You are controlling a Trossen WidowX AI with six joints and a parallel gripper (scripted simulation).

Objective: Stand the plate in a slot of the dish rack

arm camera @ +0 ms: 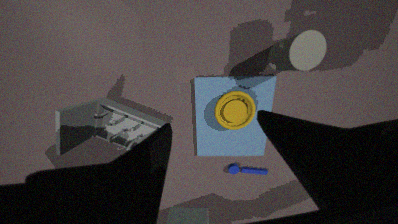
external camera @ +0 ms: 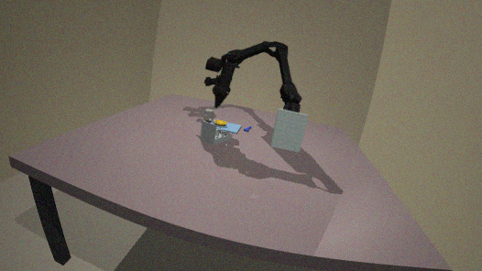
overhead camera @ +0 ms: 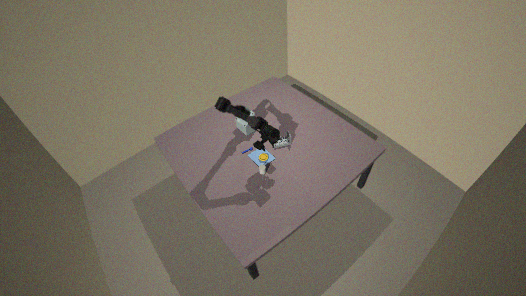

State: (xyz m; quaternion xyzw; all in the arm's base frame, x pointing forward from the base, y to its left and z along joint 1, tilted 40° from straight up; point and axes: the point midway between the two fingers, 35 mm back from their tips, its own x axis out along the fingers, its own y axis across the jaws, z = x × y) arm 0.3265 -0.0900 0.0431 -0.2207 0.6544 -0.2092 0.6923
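Now: gripper tip 2 cm past the yellow plate, 4 cm to the left of it and 9 cm above it. The rest, counted from my gripper tip: light blue mat 4 cm behind, 4 cm to the right, 10 cm below; then dish rack 4 cm behind, 15 cm to the left, 8 cm below; then white cup 5 cm ahead, 12 cm to the right, 8 cm below.
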